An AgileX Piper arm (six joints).
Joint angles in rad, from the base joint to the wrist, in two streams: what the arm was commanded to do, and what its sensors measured. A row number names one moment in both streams.
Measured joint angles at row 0:
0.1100, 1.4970, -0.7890, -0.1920, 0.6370, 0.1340
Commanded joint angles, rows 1 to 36:
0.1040, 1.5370, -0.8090, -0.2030, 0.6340, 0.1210
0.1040, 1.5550, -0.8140, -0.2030, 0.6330, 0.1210
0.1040, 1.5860, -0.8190, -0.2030, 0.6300, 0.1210
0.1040, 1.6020, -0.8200, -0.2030, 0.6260, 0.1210
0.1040, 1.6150, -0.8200, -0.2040, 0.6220, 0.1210
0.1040, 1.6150, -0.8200, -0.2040, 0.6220, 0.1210
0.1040, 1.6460, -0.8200, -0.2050, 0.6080, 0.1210
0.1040, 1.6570, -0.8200, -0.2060, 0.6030, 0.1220
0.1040, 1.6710, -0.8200, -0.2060, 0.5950, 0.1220
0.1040, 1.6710, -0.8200, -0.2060, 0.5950, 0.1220
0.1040, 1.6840, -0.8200, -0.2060, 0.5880, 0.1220
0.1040, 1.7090, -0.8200, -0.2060, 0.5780, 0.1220
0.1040, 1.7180, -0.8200, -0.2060, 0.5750, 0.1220
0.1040, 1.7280, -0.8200, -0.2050, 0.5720, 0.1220
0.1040, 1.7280, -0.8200, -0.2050, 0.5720, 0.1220
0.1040, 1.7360, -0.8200, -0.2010, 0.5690, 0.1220
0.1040, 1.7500, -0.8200, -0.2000, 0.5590, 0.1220
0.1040, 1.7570, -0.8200, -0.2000, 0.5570, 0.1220
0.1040, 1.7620, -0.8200, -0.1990, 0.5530, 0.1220
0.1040, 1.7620, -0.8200, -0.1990, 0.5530, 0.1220
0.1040, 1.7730, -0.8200, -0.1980, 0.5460, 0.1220
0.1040, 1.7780, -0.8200, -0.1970, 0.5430, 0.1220
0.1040, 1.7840, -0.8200, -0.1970, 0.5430, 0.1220
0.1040, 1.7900, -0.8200, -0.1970, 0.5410, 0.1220
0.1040, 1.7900, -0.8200, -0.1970, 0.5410, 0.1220
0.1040, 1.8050, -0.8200, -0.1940, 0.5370, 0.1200
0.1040, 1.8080, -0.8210, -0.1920, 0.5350, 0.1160
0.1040, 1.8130, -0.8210, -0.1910, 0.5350, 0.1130
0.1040, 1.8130, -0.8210, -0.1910, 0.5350, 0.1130
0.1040, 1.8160, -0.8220, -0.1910, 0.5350, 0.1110
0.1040, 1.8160, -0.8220, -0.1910, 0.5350, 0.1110
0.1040, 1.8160, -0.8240, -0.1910, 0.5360, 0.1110
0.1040, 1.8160, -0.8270, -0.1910, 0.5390, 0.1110
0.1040, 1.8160, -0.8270, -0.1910, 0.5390, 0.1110
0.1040, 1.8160, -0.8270, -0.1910, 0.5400, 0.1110
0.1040, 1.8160, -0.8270, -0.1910, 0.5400, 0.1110
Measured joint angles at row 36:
0.1100, 1.8140, -0.8230, -0.1900, 0.5410, 0.1310
